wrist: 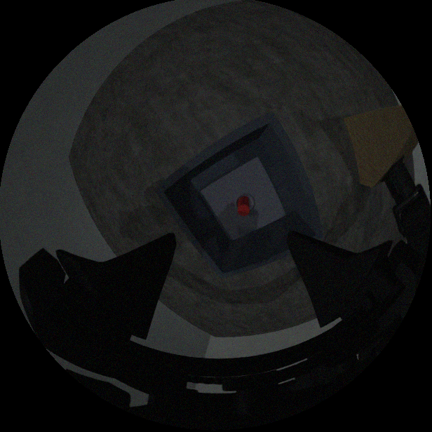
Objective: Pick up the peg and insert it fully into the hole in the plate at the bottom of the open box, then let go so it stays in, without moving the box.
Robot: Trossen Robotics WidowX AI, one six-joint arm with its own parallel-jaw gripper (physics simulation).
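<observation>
A red peg (243, 206) stands in the ring-edged hole of the pale plate (220, 192), near the plate's middle. It is seen almost end-on, with a short length of its side showing; how deep it sits is hard to tell. The plate lies at the bottom of the open dark blue box (301, 175), which is turned at an angle in the wrist view. My gripper (233, 238) is wide open and empty, above the near part of the box. The peg is beyond the fingertips, apart from both fingers.
A yellow-brown block (375, 145) is at the right, outside the box, with a dark jointed part (401, 182) beside it. The brown table top (175, 85) surrounds the box, and its edge curves along the left. The box walls rise around the plate. The view is dim.
</observation>
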